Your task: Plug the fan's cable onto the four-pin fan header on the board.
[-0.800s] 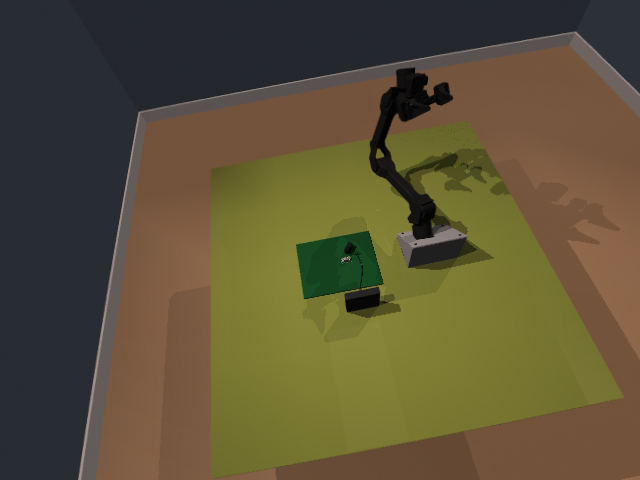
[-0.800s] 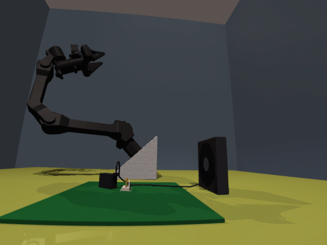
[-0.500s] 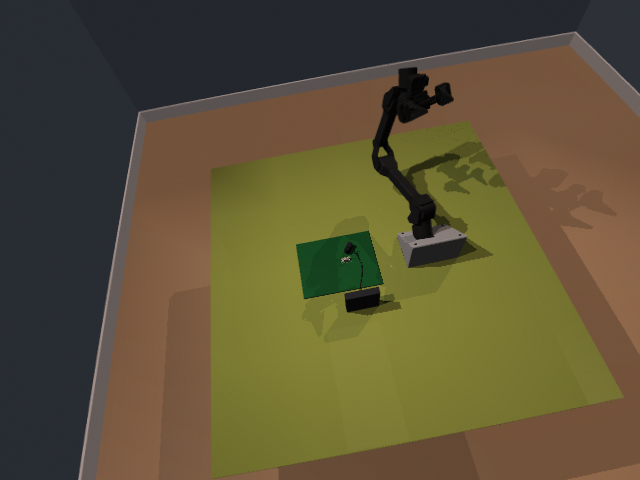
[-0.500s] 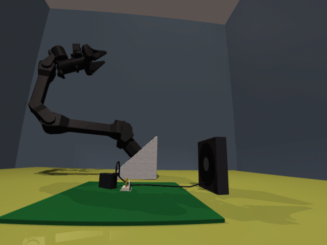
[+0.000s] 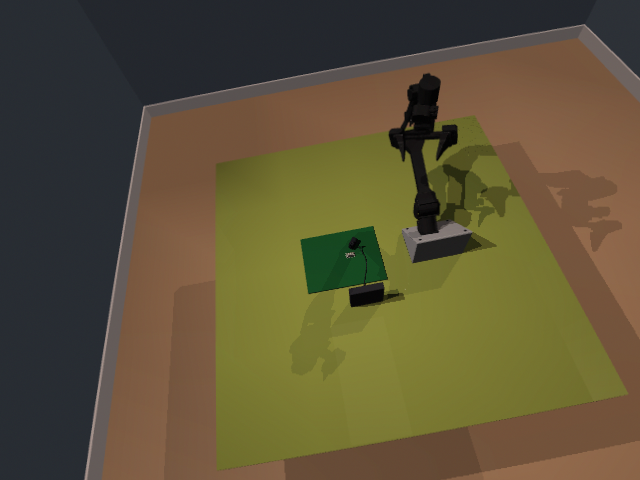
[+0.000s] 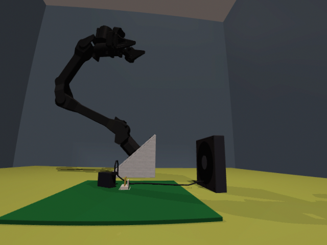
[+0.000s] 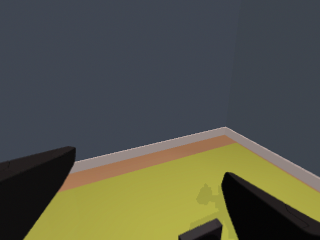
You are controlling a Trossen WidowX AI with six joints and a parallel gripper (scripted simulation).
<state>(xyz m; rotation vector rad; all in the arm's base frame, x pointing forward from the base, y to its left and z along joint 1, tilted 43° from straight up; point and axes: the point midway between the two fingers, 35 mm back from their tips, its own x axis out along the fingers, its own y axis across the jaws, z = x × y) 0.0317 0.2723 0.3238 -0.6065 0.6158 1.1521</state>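
Now: the black plug 200 mm ahead of my gripper tip, 30 mm to the right of it and 480 mm below it. The rest, counted from my gripper tip: black fan: 170 mm ahead, 200 mm to the left, 440 mm below; green board: 250 mm ahead, 20 mm to the left, 510 mm below; white four-pin header: 210 mm ahead, 10 mm to the left, 500 mm below.
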